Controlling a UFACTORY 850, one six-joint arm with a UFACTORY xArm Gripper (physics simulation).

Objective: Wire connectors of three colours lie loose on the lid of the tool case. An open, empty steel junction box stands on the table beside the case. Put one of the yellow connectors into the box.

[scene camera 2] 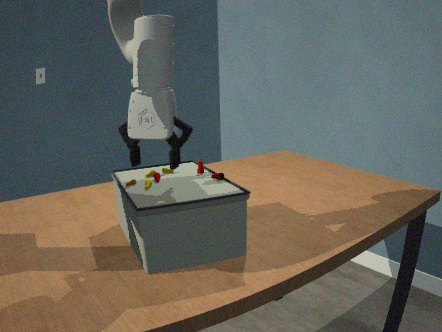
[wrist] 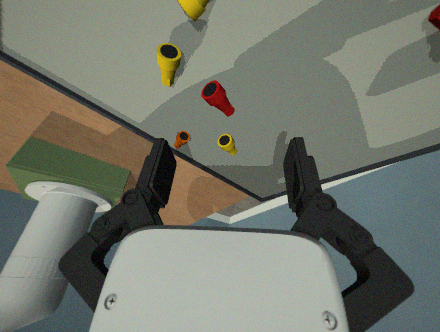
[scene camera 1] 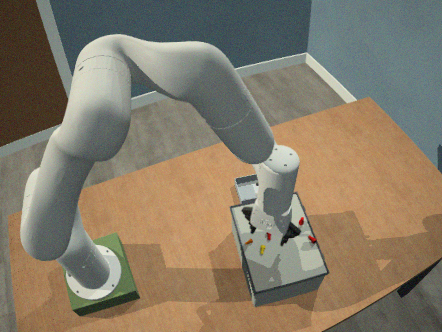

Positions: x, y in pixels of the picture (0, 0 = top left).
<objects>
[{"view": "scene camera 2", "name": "gripper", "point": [154, 166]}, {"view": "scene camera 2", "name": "grey tool case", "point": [187, 219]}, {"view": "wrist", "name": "gripper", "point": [227, 150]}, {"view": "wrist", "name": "grey tool case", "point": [353, 86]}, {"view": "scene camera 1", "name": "gripper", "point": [268, 236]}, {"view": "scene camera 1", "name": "grey tool case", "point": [298, 267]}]
</objects>
